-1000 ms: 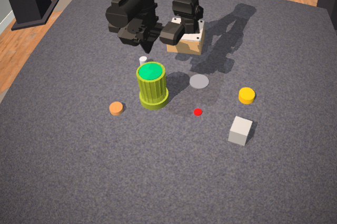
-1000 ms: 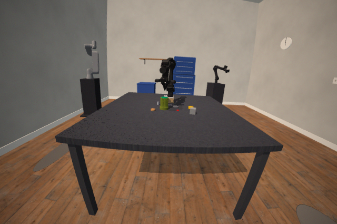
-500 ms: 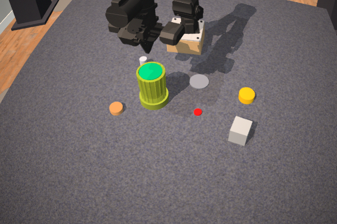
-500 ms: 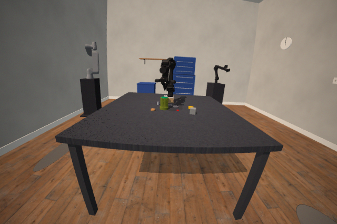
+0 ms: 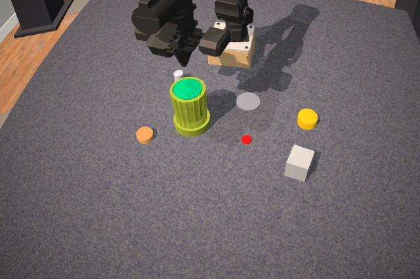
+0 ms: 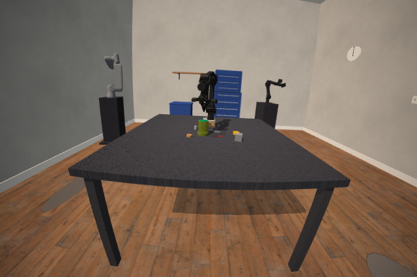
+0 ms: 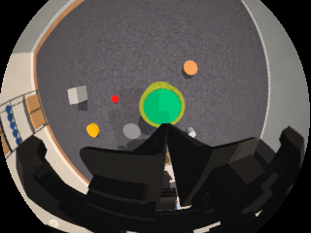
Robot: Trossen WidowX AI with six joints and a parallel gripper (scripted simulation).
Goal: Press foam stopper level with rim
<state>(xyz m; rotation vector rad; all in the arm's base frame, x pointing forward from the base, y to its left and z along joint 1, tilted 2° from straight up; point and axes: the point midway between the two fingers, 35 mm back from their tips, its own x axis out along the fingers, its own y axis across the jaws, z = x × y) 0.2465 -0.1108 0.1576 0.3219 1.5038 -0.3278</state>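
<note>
Right now the green foam stopper is 11 cm below my hand. Also, from my hand: red dot (6 cm ahead, 12 cm to the left, 21 cm below); grey disc (6 cm behind, 13 cm to the left, 21 cm below); orange disc (4 cm ahead, 11 cm to the right, 21 cm below).
</note>
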